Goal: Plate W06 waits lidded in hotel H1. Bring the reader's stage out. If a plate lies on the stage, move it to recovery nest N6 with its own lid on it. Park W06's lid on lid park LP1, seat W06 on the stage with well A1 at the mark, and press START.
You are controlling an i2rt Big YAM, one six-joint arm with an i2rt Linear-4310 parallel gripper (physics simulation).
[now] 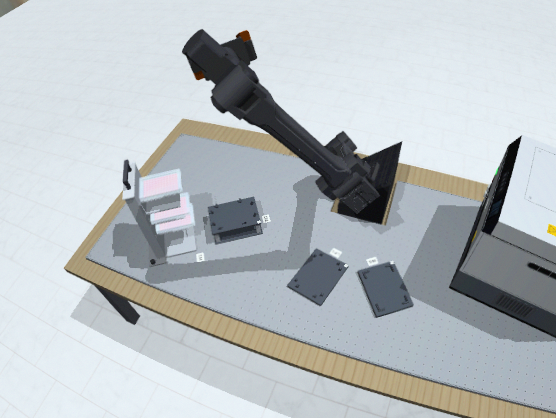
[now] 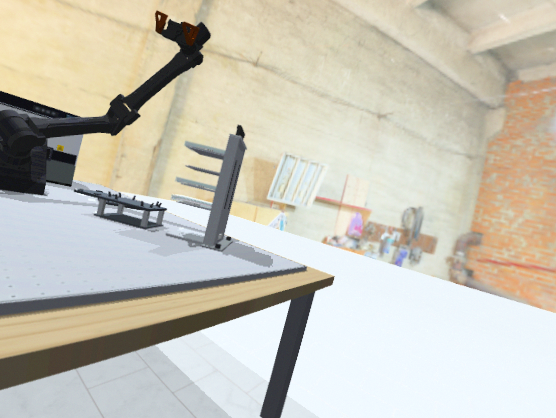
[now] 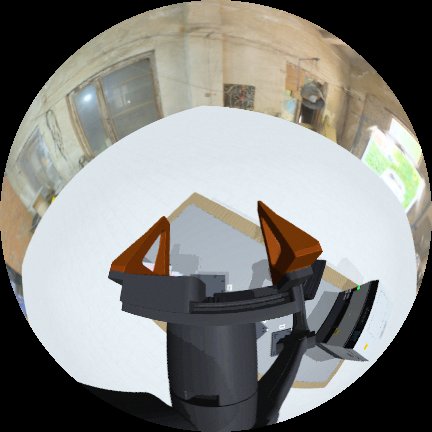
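Seen in the pictures: gripper, fingertip midpoint: (image 2: 169, 17) (image 3: 209, 212); arm's base at its link origin: (image 2: 13, 158).
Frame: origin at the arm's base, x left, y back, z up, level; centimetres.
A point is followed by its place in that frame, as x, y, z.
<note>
My gripper (image 1: 221, 55) @[-32.3, -24.4, 56.1] (image 2: 175, 27) (image 3: 209, 212) @[-32.3, -24.4, 56.1] is open and empty, raised high above and behind the table's back edge. The plate hotel (image 1: 145, 230) @[-54.2, -49.3, 6.5] (image 2: 225, 190) @[-63.3, -38.6, 6.5] stands at the table's left end. Its shelves hold several pale plates with pink wells, such as the top plate (image 1: 161, 185) @[-50.5, -39.5, 17.8]; the labels are too small to read, so I cannot tell which is W06. The reader (image 1: 530, 175) @[47.7, -7.5, 25.6] (image 2: 70, 137) @[37.4, -21.7, 14.1] (image 3: 357, 320) @[39.1, -13.1, 20.5] stands at the right with a green light. Its stage does not show. Two low dark holders, a left one (image 1: 318, 276) @[-3.2, -36.8, -8.6] and a right one (image 1: 385, 289) @[17.4, -34.4, -8.4], lie mid-table with nothing on them.
A raised dark platform (image 1: 234, 216) @[-35.8, -28.1, -3.6] (image 2: 135, 202) @[-37.0, -27.5, -3.6] on posts stands beside the hotel, small pegs on top. The arm's black base (image 1: 385, 185) @[8.6, -8.8, 8.1] stands at the table's back edge, between platform and reader. The table's wooden rim (image 1: 215, 315) @[-27.6, -59.6, -10.9] (image 2: 150, 325) @[-90.4, -7.9, -11.0] runs along the front.
</note>
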